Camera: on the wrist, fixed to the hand. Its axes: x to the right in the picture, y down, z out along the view.
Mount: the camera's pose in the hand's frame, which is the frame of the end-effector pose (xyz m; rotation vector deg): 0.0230 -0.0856 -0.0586 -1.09 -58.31 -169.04
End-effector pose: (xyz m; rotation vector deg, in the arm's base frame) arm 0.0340 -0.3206 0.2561 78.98 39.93 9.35
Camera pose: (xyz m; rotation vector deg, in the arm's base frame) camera -0.0040 -0.2783 0.1663 -43.83 57.89 -141.32
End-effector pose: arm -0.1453 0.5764 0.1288 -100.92 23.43 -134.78
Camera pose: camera -0.2059 0.6572 0.1617 50.19 74.05 -13.14
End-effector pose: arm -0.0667 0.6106 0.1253 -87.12 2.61 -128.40
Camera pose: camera -0.1543 0.6676 0.1446 35.68 72.76 4.06
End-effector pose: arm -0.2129 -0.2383 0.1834 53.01 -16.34 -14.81
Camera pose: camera -0.1792 -0.2518 0.0835 -14.49 -21.82 160.63
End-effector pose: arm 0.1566 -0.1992 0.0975 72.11 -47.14 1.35
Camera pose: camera 0.2424 -0.1889 0.0356 -60.64 -50.50 148.81
